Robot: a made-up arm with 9 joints. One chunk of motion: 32 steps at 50 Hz.
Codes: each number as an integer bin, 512 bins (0 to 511) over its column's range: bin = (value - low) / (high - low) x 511, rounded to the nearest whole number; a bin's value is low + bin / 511 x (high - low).
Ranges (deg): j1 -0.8..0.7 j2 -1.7..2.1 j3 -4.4..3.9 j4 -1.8..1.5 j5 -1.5..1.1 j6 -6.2..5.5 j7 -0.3..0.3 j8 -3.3..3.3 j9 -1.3..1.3
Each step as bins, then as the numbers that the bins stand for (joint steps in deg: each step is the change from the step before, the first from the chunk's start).
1 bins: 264 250 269 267 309 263 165 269 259
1 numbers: -0.025 0.159 -0.031 -0.076 0.072 -0.178 -0.106 0.174 0.018
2 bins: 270 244 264 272 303 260 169 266 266
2 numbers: -0.007 0.114 -0.112 -0.043 0.042 -0.247 -0.102 0.136 0.053
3 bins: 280 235 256 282 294 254 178 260 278
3 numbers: 0.022 0.048 -0.242 0.021 -0.004 -0.384 -0.091 0.058 0.114
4 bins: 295 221 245 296 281 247 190 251 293
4 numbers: 0.066 -0.057 -0.421 0.112 -0.070 -0.545 -0.077 -0.058 0.191
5 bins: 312 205 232 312 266 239 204 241 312
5 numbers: 0.116 -0.176 -0.632 0.215 -0.147 -0.728 -0.060 -0.187 0.287
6 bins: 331 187 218 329 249 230 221 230 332
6 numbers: 0.172 -0.309 -0.859 0.325 -0.233 -0.934 -0.041 -0.329 0.389
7 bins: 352 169 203 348 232 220 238 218 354
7 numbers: 0.233 -0.443 -1.103 0.447 -0.320 -1.163 -0.021 -0.484 0.501
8 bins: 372 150 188 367 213 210 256 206 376
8 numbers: 0.292 -0.585 -1.346 0.570 -0.416 -1.392 0.001 -0.639 0.613
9 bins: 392 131 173 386 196 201 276 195 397
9 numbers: 0.351 -0.726 -1.590 0.693 -0.503 -1.598 0.024 -0.781 0.720
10 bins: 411 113 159 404 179 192 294 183 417
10 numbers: 0.406 -0.860 -1.817 0.809 -0.589 -1.804 0.045 -0.936 0.822
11 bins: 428 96 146 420 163 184 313 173 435
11 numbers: 0.456 -0.986 -2.029 0.912 -0.671 -1.987 0.068 -1.066 0.913
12 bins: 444 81 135 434 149 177 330 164 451
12 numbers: 0.503 -1.098 -2.207 1.003 -0.742 -2.147 0.087 -1.182 0.995
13 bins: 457 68 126 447 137 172 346 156 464
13 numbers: 0.541 -1.194 -2.353 1.087 -0.803 -2.262 0.106 -1.285 1.061
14 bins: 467 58 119 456 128 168 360 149 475
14 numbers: 0.571 -1.269 -2.467 1.145 -0.849 -2.353 0.123 -1.376 1.117
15 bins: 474 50 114 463 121 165 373 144 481
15 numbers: 0.591 -1.328 -2.548 1.190 -0.884 -2.422 0.138 -1.440 1.147
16 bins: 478 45 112 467 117 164 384 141 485
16 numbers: 0.603 -1.365 -2.581 1.216 -0.905 -2.445 0.151 -1.479 1.168
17 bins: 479 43 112 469 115 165 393 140 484
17 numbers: 0.606 -1.380 -2.581 1.229 -0.915 -2.422 0.161 -1.492 1.163
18 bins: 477 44 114 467 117 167 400 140 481
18 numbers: 0.600 -1.373 -2.548 1.216 -0.905 -2.376 0.170 -1.492 1.147
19 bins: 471 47 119 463 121 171 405 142 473
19 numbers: 0.583 -1.350 -2.467 1.190 -0.884 -2.285 0.176 -1.466 1.107
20 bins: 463 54 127 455 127 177 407 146 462
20 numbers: 0.559 -1.298 -2.337 1.138 -0.854 -2.147 0.178 -1.414 1.051
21 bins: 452 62 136 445 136 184 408 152 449
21 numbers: 0.527 -1.239 -2.191 1.074 -0.808 -1.987 0.179 -1.337 0.985
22 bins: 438 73 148 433 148 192 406 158 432
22 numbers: 0.486 -1.157 -1.996 0.996 -0.747 -1.804 0.177 -1.259 0.898
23 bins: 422 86 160 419 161 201 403 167 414
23 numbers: 0.439 -1.060 -1.801 0.906 -0.681 -1.598 0.173 -1.143 0.806
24 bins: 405 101 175 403 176 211 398 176 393
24 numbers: 0.389 -0.949 -1.558 0.803 -0.605 -1.369 0.167 -1.027 0.700
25 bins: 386 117 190 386 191 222 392 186 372
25 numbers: 0.333 -0.830 -1.314 0.693 -0.528 -1.117 0.160 -0.898 0.593
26 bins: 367 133 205 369 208 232 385 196 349
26 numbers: 0.277 -0.711 -1.070 0.583 -0.442 -0.888 0.152 -0.768 0.476
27 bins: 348 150 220 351 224 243 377 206 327
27 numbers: 0.222 -0.585 -0.827 0.467 -0.360 -0.636 0.143 -0.639 0.364
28 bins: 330 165 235 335 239 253 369 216 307
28 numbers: 0.169 -0.473 -0.583 0.363 -0.284 -0.407 0.133 -0.510 0.262
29 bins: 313 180 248 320 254 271 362 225 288
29 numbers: 0.119 -0.361 -0.372 0.267 -0.208 0.005 0.125 -0.394 0.165
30 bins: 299 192 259 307 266 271 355 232 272
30 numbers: 0.078 -0.272 -0.193 0.183 -0.147 0.005 0.117 -0.304 0.084
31 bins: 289 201 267 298 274 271 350 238 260
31 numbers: 0.048 -0.205 -0.063 0.124 -0.106 0.005 0.111 -0.226 0.023
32 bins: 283 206 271 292 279 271 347 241 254
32 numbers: 0.031 -0.168 0.002 0.086 -0.080 0.005 0.107 -0.187 -0.008
